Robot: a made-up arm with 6 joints. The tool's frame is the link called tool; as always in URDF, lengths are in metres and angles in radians. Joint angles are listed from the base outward.
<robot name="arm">
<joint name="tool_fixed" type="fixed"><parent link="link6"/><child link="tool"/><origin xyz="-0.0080 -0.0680 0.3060" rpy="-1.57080 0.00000 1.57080"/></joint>
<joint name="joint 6" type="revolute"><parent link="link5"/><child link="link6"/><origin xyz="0.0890 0.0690 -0.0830" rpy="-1.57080 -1.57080 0.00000"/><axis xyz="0 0 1"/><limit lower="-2.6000" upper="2.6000"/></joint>
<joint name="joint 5" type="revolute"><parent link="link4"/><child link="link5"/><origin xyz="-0.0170 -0.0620 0.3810" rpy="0.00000 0.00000 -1.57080"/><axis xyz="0 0 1"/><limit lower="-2.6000" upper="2.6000"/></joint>
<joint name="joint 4" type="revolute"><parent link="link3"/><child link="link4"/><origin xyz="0.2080 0.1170 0.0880" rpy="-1.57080 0.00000 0.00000"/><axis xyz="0 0 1"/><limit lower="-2.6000" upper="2.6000"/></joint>
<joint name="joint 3" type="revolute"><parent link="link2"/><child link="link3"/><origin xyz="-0.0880 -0.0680 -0.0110" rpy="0.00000 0.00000 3.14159"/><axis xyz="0 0 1"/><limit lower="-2.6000" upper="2.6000"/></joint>
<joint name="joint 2" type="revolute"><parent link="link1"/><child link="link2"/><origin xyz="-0.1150 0.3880 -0.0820" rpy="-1.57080 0.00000 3.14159"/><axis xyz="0 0 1"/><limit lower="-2.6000" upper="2.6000"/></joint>
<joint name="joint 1" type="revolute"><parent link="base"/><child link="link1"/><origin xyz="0.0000 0.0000 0.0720" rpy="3.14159 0.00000 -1.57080"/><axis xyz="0 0 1"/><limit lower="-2.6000" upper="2.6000"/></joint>
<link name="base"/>
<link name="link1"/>
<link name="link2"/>
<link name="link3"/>
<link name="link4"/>
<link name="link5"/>
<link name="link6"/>
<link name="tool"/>
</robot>
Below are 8 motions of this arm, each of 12 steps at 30 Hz.
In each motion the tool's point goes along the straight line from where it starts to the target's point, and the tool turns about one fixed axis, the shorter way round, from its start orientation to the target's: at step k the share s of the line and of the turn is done. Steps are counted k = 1, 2, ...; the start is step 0. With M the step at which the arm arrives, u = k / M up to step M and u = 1 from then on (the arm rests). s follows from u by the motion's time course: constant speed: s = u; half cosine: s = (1 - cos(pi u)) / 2; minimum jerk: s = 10 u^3 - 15 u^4 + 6 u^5.
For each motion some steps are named. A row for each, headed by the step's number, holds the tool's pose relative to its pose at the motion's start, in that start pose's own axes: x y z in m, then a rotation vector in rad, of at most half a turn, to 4 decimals.
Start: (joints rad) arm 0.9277 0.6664 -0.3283 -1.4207 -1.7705 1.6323
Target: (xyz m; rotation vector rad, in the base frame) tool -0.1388 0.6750 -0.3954 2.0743 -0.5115 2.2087
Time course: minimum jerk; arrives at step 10
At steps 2, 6, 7, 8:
2: -0.0008 0.0097 -0.0121 0.0331 -0.0046 -0.0082
6: -0.0098 0.1148 -0.1429 0.3897 -0.0538 -0.0969
7: -0.0120 0.1408 -0.1752 0.4778 -0.0660 -0.1189
8: -0.0135 0.1585 -0.1972 0.5379 -0.0743 -0.1338

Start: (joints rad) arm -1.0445 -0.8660 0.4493 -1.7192 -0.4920 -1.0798
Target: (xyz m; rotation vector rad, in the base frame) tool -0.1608 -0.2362 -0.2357 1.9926 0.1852 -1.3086
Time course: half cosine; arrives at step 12
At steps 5, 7, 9, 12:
5: 0.0362 0.0506 0.0517 -0.1866 0.2153 0.0914
7: 0.0614 0.0860 0.0877 -0.3169 0.3657 0.1552
9: 0.0833 0.1166 0.1190 -0.4297 0.4960 0.2105
12: 0.0976 0.1366 0.1394 -0.5034 0.5811 0.2466

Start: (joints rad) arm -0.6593 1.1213 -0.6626 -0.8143 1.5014 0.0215
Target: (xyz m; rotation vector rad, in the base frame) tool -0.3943 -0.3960 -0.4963 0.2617 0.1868 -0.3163
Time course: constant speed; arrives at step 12
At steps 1, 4, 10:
1: -0.0047 -0.0010 0.0014 -0.0046 -0.0106 -0.0230
4: -0.0189 -0.0040 0.0056 -0.0183 -0.0425 -0.0919
10: -0.0472 -0.0101 0.0141 -0.0459 -0.1062 -0.2297

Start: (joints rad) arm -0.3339 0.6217 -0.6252 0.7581 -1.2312 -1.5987
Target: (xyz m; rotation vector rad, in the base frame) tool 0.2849 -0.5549 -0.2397 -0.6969 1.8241 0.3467
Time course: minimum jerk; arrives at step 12
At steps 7, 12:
7: -0.0375 -0.1250 -0.0044 0.1045 0.2253 -0.0416
12: -0.0575 -0.1914 -0.0067 0.1599 0.3448 -0.0637

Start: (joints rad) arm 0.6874 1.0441 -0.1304 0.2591 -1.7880 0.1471
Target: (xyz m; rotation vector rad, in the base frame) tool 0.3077 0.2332 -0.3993 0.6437 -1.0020 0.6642
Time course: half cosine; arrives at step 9
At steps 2, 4, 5, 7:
2: -0.0008 0.0046 -0.0056 0.0088 -0.0113 -0.0146
4: -0.0028 0.0161 -0.0198 0.0313 -0.0400 -0.0516
5: -0.0039 0.0229 -0.0281 0.0444 -0.0569 -0.0733
7: -0.0059 0.0345 -0.0422 0.0668 -0.0856 -0.1103

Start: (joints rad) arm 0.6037 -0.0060 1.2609 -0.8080 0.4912 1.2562
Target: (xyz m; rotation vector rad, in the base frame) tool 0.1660 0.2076 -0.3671 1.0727 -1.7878 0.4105
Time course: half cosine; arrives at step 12
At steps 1, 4, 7, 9, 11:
1: 0.0026 0.0015 -0.0020 0.0164 0.0074 0.0087
4: 0.0384 0.0216 -0.0296 0.2413 0.1092 0.1281
7: 0.0967 0.0544 -0.0744 0.6076 0.2748 0.3226
9: 0.1311 0.0737 -0.1009 0.8240 0.3727 0.4374
11: 0.1510 0.0849 -0.1162 0.9489 0.4292 0.5038

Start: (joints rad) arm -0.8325 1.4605 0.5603 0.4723 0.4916 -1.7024
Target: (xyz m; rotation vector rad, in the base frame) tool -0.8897 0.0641 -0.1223 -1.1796 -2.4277 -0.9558
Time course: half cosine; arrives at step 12
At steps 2, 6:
2: 0.0044 0.0019 -0.0087 0.0039 -0.0051 0.0040
6: 0.0329 0.0139 -0.0650 0.0289 -0.0379 0.0295

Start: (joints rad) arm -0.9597 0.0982 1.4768 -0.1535 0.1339 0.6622
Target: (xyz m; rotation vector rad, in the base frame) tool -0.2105 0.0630 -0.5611 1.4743 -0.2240 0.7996
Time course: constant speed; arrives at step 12
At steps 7, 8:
7: 0.1661 -0.0503 0.0767 -0.0735 0.0511 0.3671
8: 0.1898 -0.0575 0.0876 -0.0840 0.0584 0.4195

